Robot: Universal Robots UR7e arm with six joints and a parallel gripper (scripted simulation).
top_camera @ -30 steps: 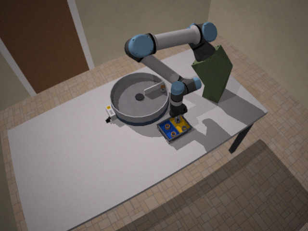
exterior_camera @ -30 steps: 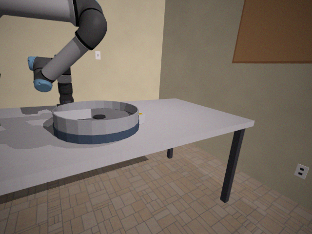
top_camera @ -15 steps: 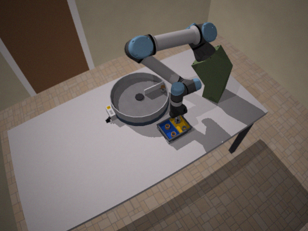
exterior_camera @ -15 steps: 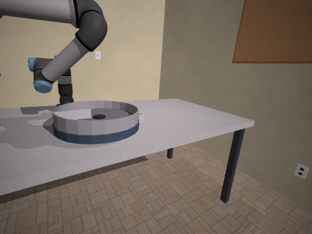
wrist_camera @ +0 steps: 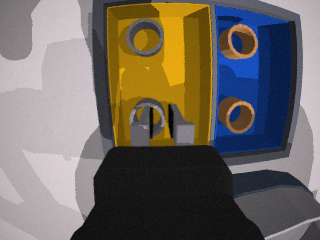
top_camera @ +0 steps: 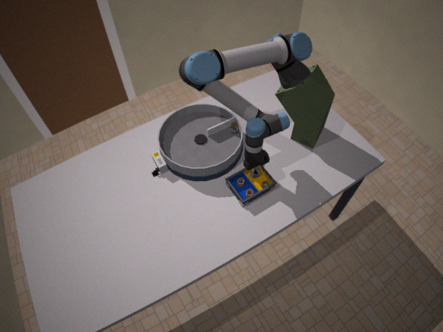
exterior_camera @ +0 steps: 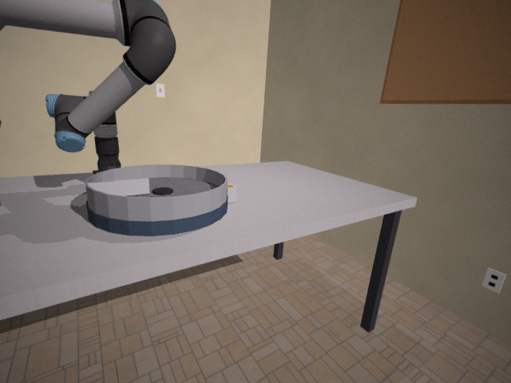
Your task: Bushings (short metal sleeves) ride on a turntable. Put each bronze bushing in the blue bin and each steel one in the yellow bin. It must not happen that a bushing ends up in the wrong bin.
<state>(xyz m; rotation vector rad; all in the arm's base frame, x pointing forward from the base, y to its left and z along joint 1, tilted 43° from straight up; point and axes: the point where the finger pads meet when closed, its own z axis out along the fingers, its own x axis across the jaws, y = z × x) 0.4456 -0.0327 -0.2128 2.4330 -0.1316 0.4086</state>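
Right now my hand is 5 cm short of the blue bin and 3 cm to the right of it. The rest, counted from my hand: grey turntable 6 cm ahead, 32 cm to the right, 2 cm above.
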